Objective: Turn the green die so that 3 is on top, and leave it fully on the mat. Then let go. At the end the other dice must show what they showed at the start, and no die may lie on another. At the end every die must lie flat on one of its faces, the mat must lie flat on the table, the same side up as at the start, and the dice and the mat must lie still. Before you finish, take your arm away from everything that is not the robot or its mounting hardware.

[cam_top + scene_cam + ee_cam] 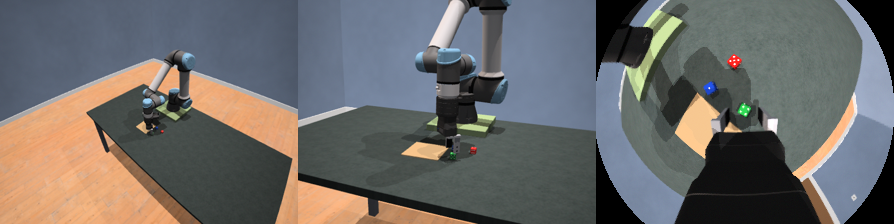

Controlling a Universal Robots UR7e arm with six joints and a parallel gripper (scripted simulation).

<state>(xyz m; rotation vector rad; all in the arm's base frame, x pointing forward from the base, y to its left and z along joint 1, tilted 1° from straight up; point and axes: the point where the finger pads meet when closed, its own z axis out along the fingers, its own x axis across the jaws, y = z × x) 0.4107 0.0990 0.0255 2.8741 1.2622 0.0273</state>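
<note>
Right now the green die is 40 mm below my hand. From my hand the other things lie so: red die: 80 mm behind, 50 mm to the left, 40 mm below; tan mat: 110 mm to the right, 50 mm below, 20 mm behind; blue die: 80 mm behind, 40 mm below, 20 mm to the right.
</note>
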